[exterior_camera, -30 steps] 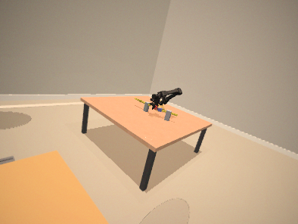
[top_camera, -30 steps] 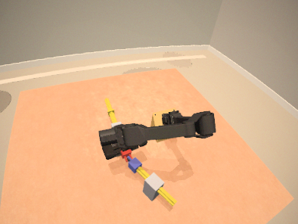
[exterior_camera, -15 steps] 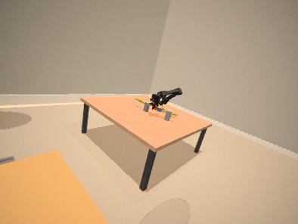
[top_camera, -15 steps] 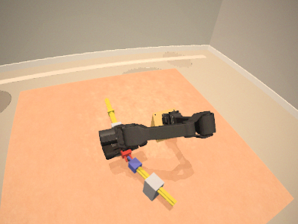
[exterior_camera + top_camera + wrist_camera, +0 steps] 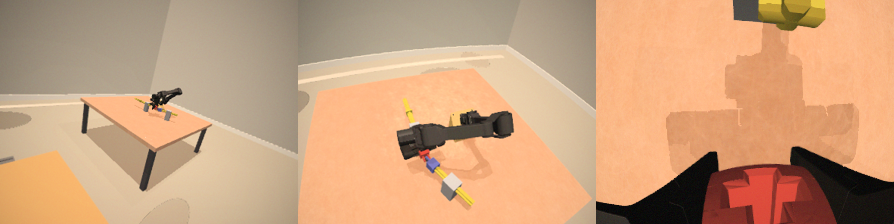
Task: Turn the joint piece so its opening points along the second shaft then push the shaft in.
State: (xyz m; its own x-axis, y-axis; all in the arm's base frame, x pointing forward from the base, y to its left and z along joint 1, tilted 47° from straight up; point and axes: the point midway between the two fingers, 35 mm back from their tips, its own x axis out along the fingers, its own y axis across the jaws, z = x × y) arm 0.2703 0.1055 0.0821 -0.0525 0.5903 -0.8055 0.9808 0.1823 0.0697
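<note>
The red joint piece is 2 cm to the left of my gripper tip and 4 cm above it.
</note>
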